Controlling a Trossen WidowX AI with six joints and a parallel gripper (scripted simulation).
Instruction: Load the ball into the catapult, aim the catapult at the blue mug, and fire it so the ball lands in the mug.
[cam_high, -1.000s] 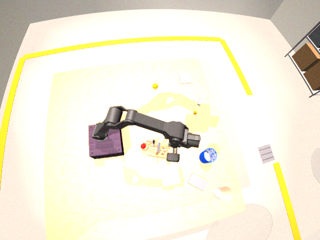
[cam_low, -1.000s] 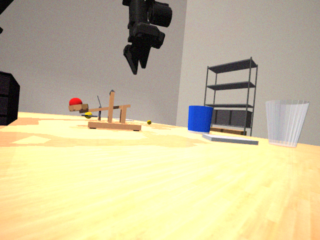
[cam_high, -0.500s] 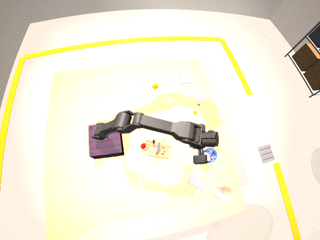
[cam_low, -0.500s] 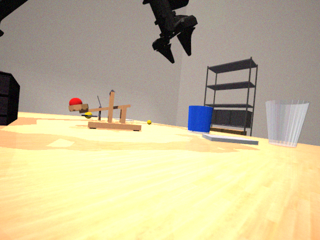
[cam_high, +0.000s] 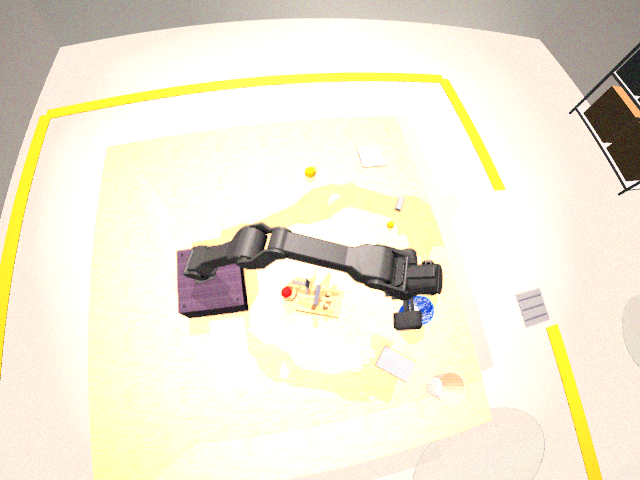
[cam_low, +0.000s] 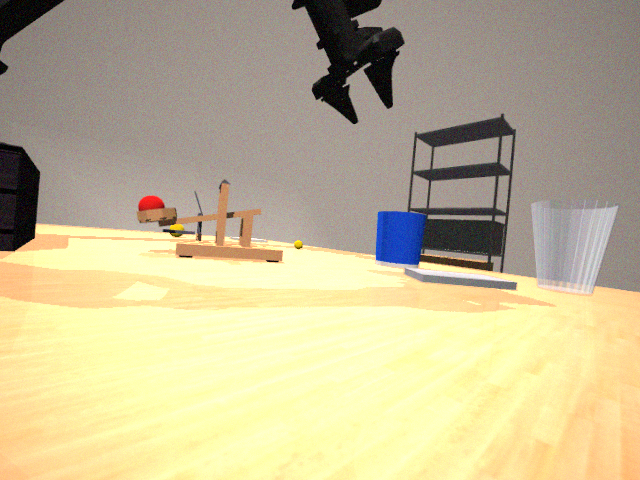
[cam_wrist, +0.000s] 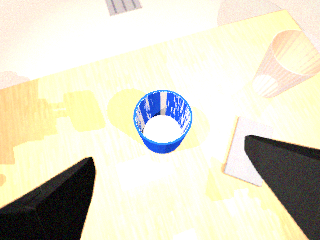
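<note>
The red ball is 29 cm behind my gripper tip, 16 cm to the left of it and 21 cm below it. Round my gripper tip: wooden catapult 22 cm behind, 15 cm to the left, 21 cm below; flat grey tile 4 cm behind, 17 cm to the right, 26 cm below; blue mug 8 cm ahead, 4 cm to the right, 24 cm below.
</note>
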